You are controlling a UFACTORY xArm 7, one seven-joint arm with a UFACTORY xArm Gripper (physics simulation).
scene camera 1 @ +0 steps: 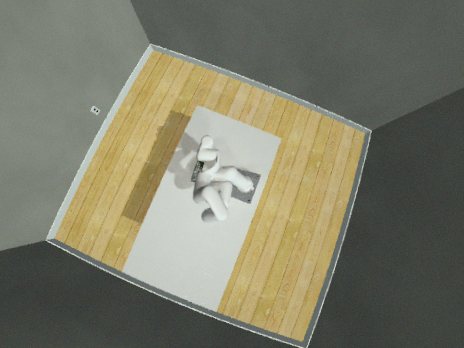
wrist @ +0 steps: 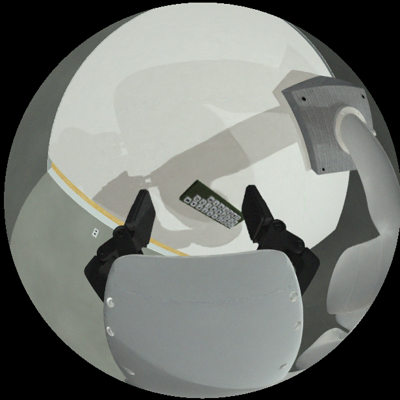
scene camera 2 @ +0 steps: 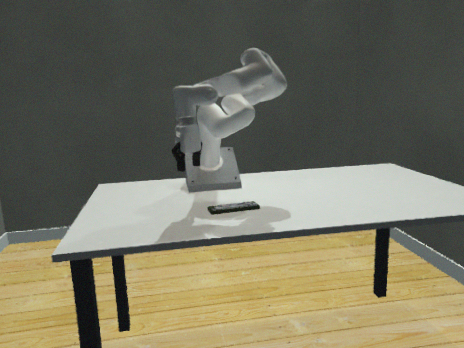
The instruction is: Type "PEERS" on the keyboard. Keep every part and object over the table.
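Pixels of known places: gripper, fingertip midpoint: (scene camera 2: 189, 168); arm's base at its link origin: (scene camera 1: 245, 184) (scene camera 2: 209, 162).
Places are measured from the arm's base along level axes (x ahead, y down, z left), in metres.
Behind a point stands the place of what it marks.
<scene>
The keyboard (scene camera 1: 197, 171) {x 0.397, y 0.086, z 0.042 m} (scene camera 2: 234, 207) {x 0.422, y 0.088, z 0.041 m} (wrist: 211, 204) lies flat on the white table (scene camera 1: 185, 260) {x 0.204, y 0.103, z 0.734 m} (scene camera 2: 350, 190) {x 0.276, y 0.103, z 0.558 m} (wrist: 200, 40). It is a dark green slab with rows of light keys. In scene camera 1 the arm hides part of it. In the wrist view it lies slanted, between the two fingers as seen from above; its key letters are too small to read. My gripper (scene camera 2: 189, 165) {x 0.330, y -0.047, z -0.107 m} (wrist: 197, 198) is open and empty, with its black fingers wide apart and pointing down. It hangs well above the table and does not touch the keyboard. In scene camera 1 the fingers are hidden by the arm.
The grey base plate (scene camera 1: 253, 192) {x -0.077, y -0.049, z 0.038 m} (scene camera 2: 231, 176) {x 0.082, y 0.053, z 0.089 m} (wrist: 320, 110) of the arm stands on the table, behind the keyboard in scene camera 2. The arm (scene camera 1: 215, 200) {x 0.143, y -0.463, z 0.184 m} (scene camera 2: 235, 80) {x 0.290, y -0.357, z 0.083 m} (wrist: 372, 170) folds above it. The table's front edge runs close to the keyboard, with wooden floor (scene camera 2: 240, 290) beyond it.
</scene>
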